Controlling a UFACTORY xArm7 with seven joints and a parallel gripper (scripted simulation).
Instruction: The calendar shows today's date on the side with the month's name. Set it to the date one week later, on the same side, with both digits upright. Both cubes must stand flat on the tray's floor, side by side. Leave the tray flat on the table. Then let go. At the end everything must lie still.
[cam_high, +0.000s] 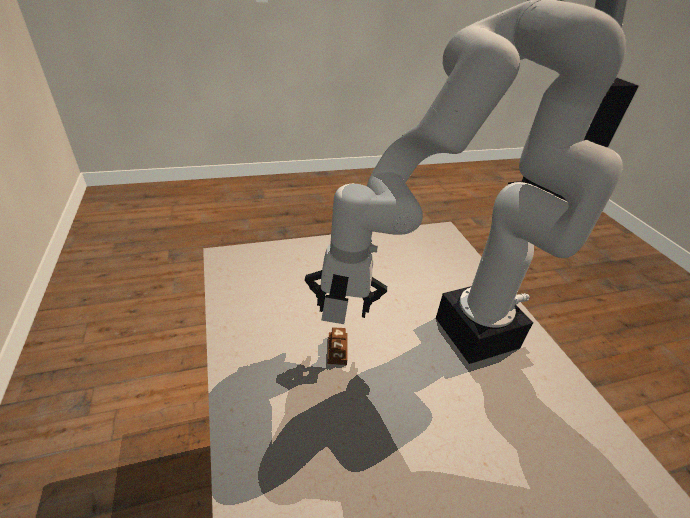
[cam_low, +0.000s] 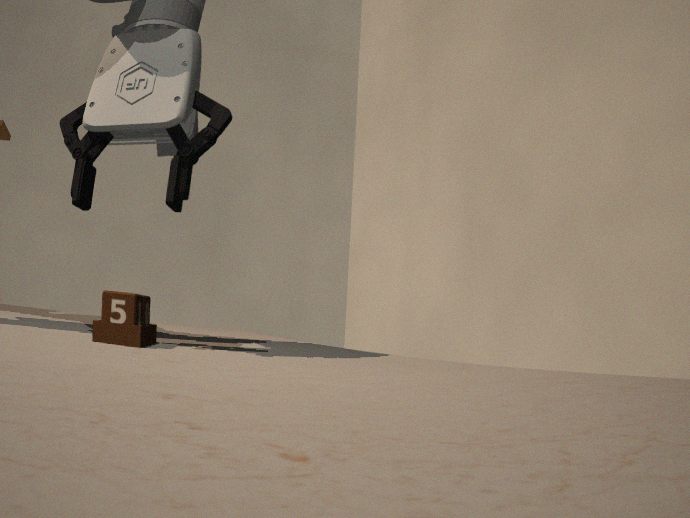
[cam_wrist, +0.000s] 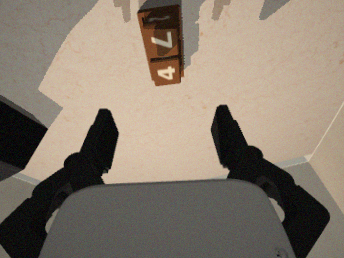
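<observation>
Right now my hand is 1 cm short of the brown calendar tray, 2 cm to the right of it and 11 cm above it.
</observation>
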